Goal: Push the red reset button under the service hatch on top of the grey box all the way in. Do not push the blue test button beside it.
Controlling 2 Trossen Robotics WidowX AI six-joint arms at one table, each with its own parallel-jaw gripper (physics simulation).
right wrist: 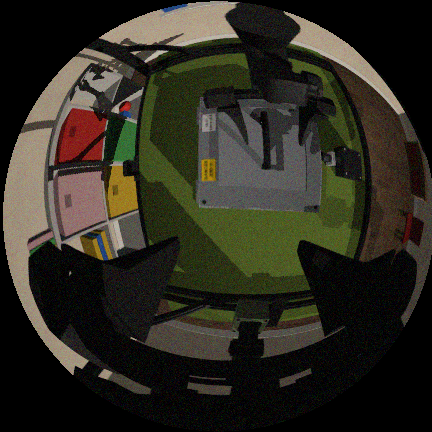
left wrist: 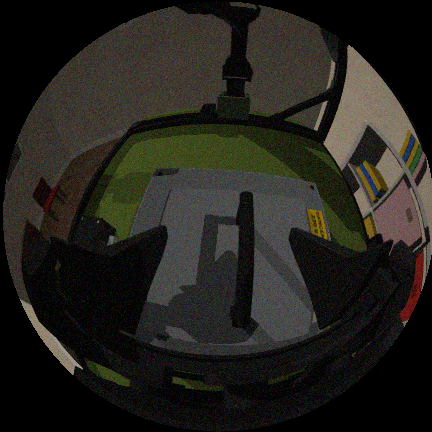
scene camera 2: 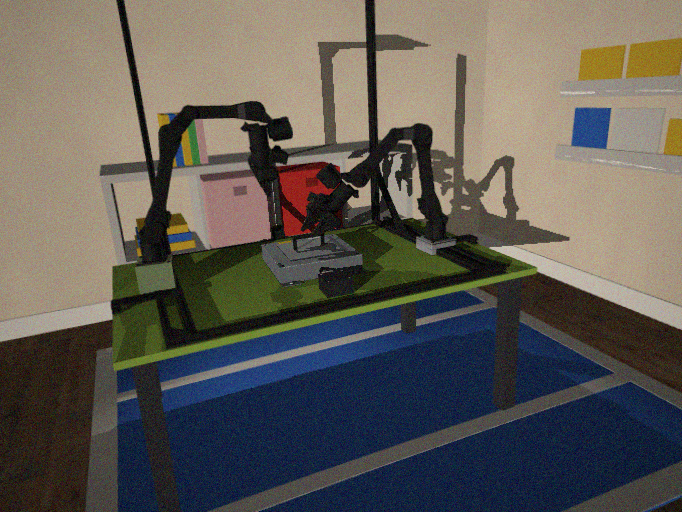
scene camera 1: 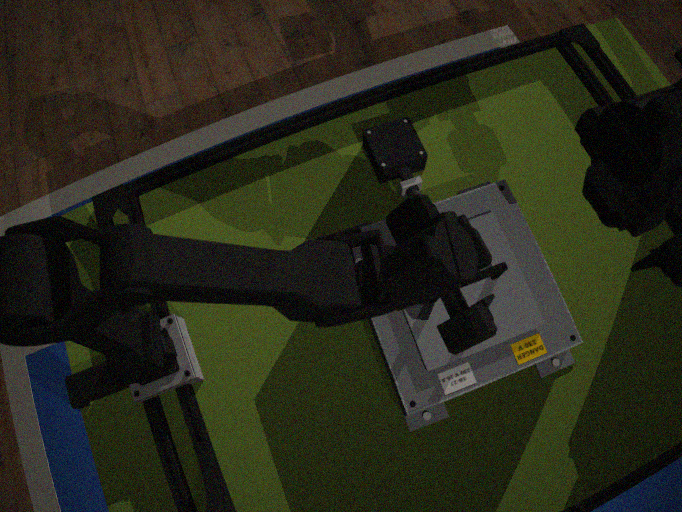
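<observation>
The grey box (scene camera 1: 559, 314) (scene camera 2: 297, 271) (left wrist: 225, 179) (right wrist: 250, 201) stands on the green table. Its hatch (scene camera 1: 515, 308) (left wrist: 285, 290) (right wrist: 240, 165) lies flat on top and bears a black bar handle (left wrist: 245, 265) (right wrist: 266, 142). The red reset button and the blue test button do not show in any view. My left gripper (left wrist: 230, 233) (right wrist: 274, 142) is open and empty, low over the hatch, with its fingers on both sides of the handle; contact cannot be made out. My right gripper (right wrist: 241, 245) is open and empty, high beside the box.
A black block (scene camera 1: 394, 146) (scene camera 2: 337, 282) (right wrist: 348, 162) sits beside the box, joined by a pale connector (scene camera 1: 410, 185). A yellow danger label (scene camera 1: 528, 348) (right wrist: 208, 170) marks one rim. Dark posts stand at the table edges. Shadows fall over the box and table.
</observation>
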